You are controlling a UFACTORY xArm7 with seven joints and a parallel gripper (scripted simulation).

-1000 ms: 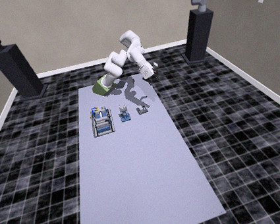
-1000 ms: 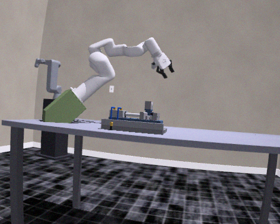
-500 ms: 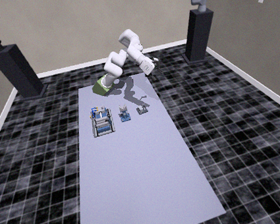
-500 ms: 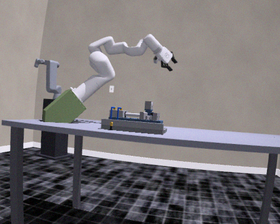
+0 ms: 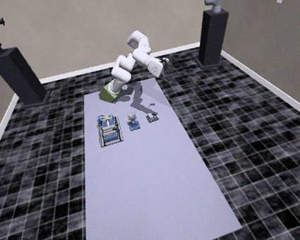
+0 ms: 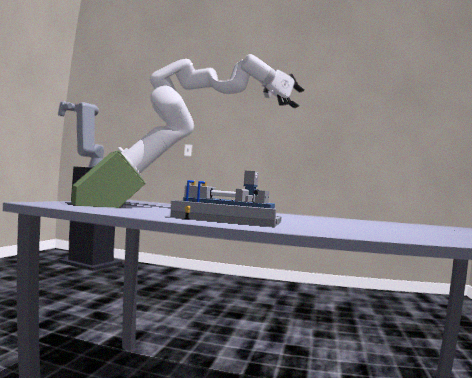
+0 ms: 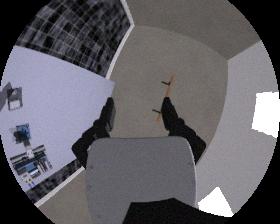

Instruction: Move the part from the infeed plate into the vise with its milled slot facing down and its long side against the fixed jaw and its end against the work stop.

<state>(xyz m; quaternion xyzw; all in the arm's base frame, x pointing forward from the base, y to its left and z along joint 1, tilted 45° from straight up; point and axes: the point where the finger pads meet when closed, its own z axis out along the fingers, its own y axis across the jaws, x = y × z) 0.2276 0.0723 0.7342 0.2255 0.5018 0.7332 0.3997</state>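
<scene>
Right now my hand is 48 cm above the part, 15 cm to the left of it and 14 cm past it. Round my hand: air cylinder (54 cm to the right, 43 cm below, 16 cm behind); blue vise bed (52 cm to the right, 47 cm below, 7 cm behind).
</scene>
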